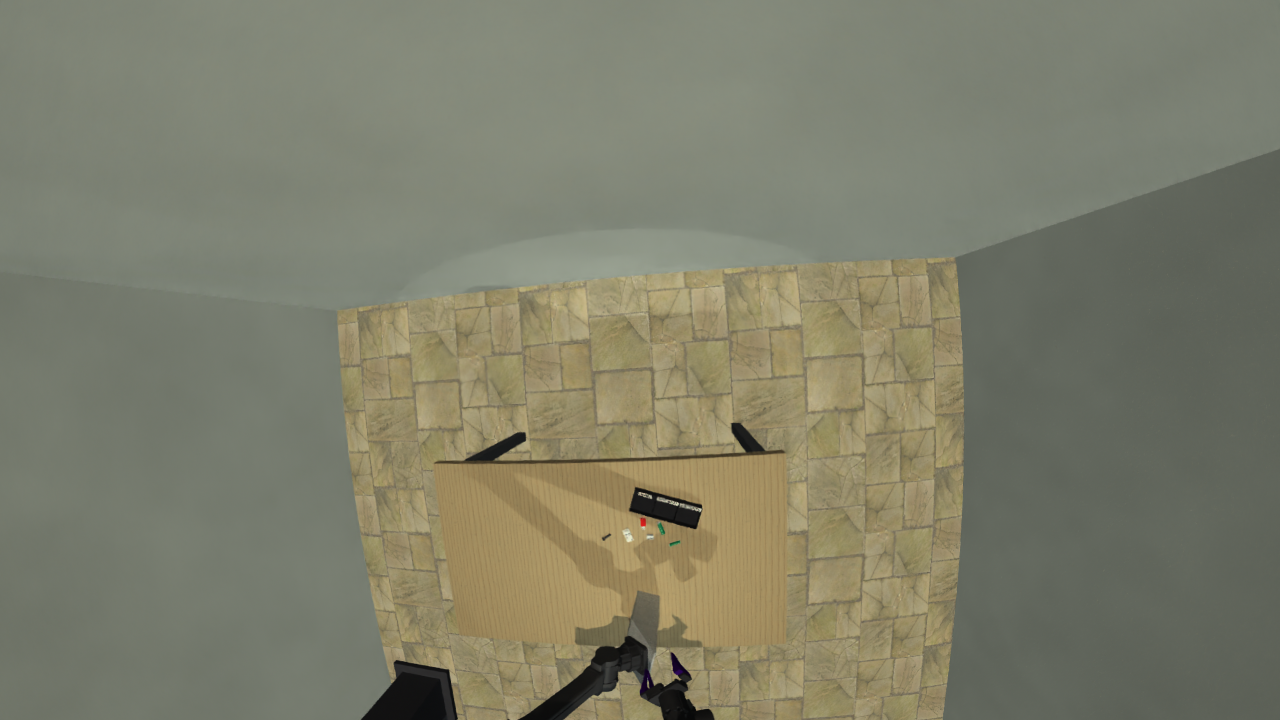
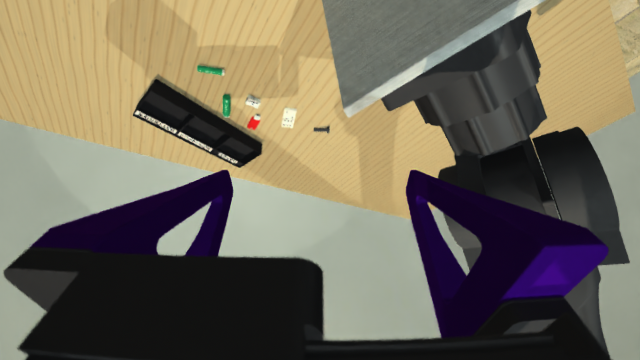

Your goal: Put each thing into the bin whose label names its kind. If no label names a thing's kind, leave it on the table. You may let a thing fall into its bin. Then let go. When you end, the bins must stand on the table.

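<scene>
A black row of three bins with white labels, too small to read, stands on the table. Beside it lie two green cylinders, one nearer the bins and one farther off. A red piece with a light end, a small white-grey piece, a flat white piece with dark marks and a dark screw lie near. My gripper is open and empty, well away from them.
A grey slab stands out beside my arm's dark joints, above the table's near part. A black box-like base is at the lower left. Shadows of the arm fall across the table.
</scene>
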